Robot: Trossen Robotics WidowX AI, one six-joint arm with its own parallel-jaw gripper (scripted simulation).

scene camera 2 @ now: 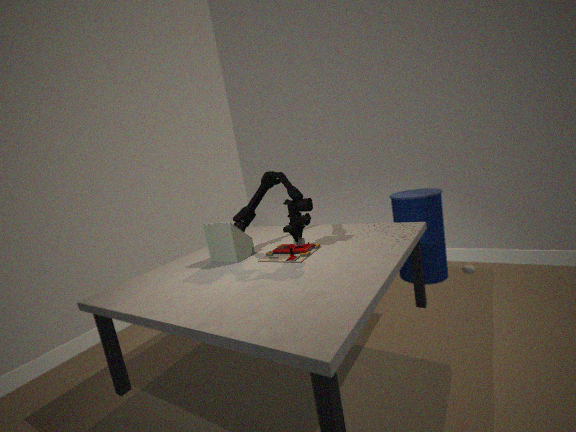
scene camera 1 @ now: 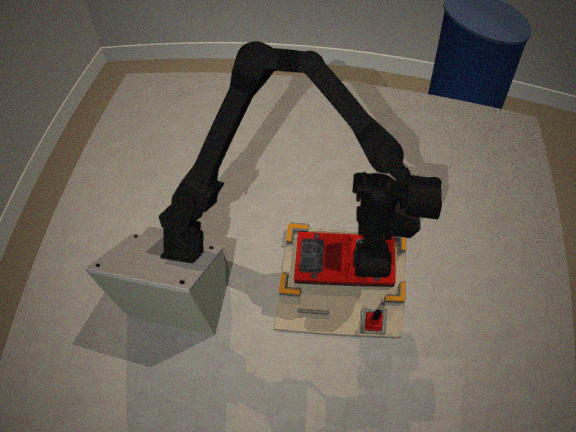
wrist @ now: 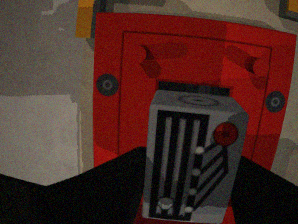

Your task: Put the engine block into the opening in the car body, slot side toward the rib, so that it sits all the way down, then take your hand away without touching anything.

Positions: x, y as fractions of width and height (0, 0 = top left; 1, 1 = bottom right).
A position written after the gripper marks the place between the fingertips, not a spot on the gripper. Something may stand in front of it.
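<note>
A red car body (scene camera 1: 0.56, 0.60) is visible; the wrist view also shows the body (wrist: 0.45, 0.25). An engine block (wrist: 0.66, 0.62) is carried by the gripper (wrist: 0.64, 0.73).
</note>
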